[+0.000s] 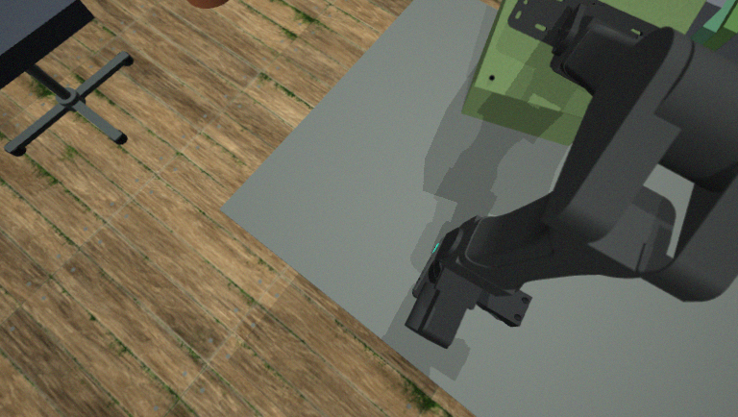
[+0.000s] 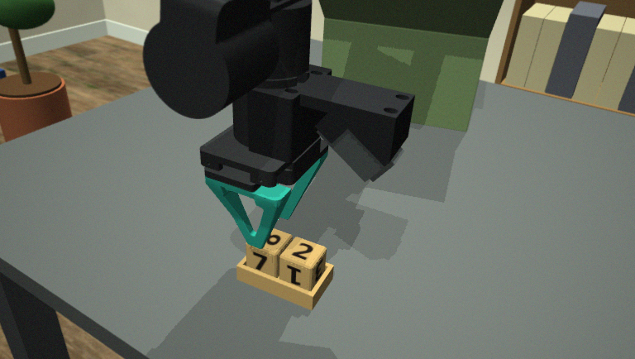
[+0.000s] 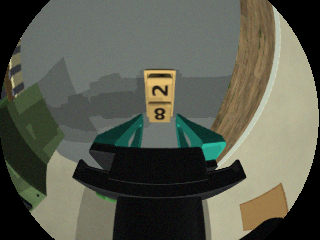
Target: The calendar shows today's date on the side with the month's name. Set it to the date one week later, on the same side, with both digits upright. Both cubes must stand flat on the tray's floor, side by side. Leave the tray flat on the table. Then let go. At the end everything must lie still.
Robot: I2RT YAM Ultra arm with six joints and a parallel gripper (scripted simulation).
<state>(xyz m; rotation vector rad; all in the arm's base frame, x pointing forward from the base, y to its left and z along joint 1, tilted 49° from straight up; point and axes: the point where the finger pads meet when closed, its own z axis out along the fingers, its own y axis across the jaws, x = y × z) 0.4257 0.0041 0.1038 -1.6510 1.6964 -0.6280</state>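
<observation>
Now: the tray 50 mm below my hand and 20 mm to the left of it.
</observation>
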